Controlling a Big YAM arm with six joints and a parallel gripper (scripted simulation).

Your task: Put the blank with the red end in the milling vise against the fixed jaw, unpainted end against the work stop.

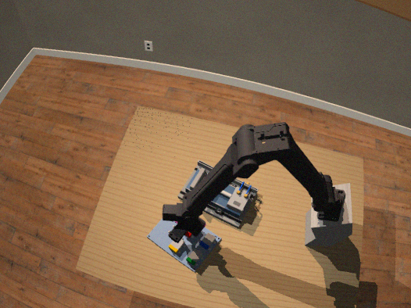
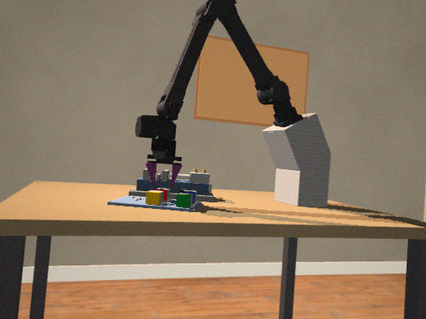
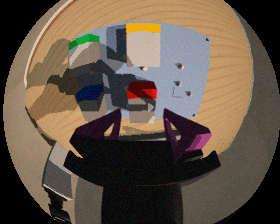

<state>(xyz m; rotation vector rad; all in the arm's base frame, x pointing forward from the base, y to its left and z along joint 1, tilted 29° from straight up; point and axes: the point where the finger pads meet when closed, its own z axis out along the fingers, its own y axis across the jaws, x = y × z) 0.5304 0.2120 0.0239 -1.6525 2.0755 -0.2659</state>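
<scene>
Right now the red-ended blank is 4 cm below my hand. From my hand the other things lie so: blue-ended blank (9 cm behind, 2 cm to the left, 4 cm below); then light blue plate (1 cm ahead, 4 cm to the left, 6 cm below); then yellow-ended blank (2 cm ahead, 9 cm to the left, 4 cm below).
</scene>
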